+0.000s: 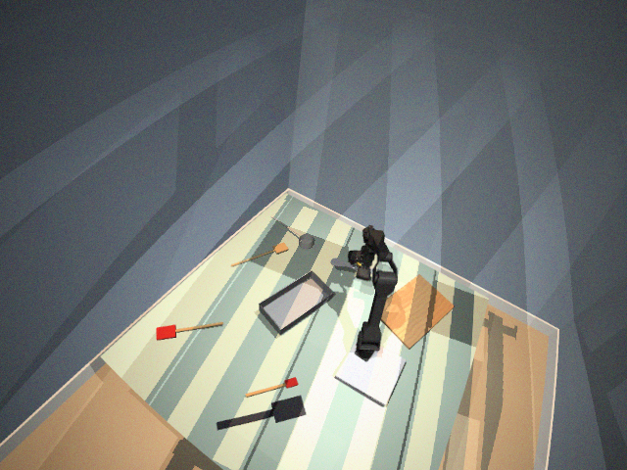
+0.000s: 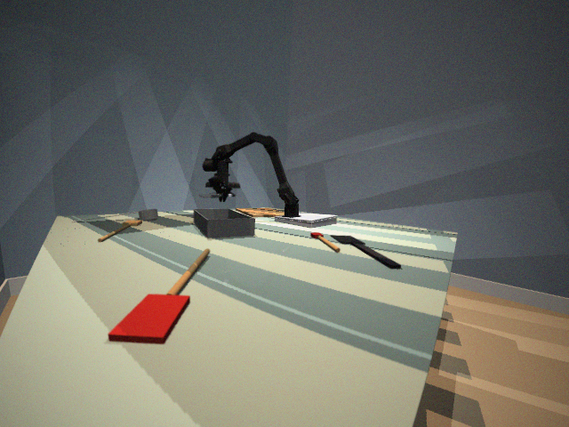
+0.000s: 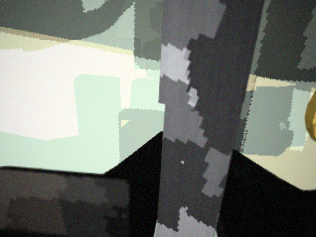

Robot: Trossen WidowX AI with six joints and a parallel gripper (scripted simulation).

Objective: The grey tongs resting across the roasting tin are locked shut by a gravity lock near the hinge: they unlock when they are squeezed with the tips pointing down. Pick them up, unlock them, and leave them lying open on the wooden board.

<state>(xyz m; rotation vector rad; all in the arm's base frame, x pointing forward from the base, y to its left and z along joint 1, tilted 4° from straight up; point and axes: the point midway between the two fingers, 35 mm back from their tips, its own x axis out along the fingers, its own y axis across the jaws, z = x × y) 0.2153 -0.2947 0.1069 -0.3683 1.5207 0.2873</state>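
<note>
Right now the wooden board is 30 cm behind my gripper tip, 7 cm below it and 6 cm to the right of it. From my gripper tip the other things lie so: roasting tin: 29 cm to the left, 15 cm ahead, 5 cm below; yellow disc: 13 cm to the right, 7 cm below, 5 cm ahead; black turner: 73 cm to the left, 8 cm behind, 7 cm below.
</note>
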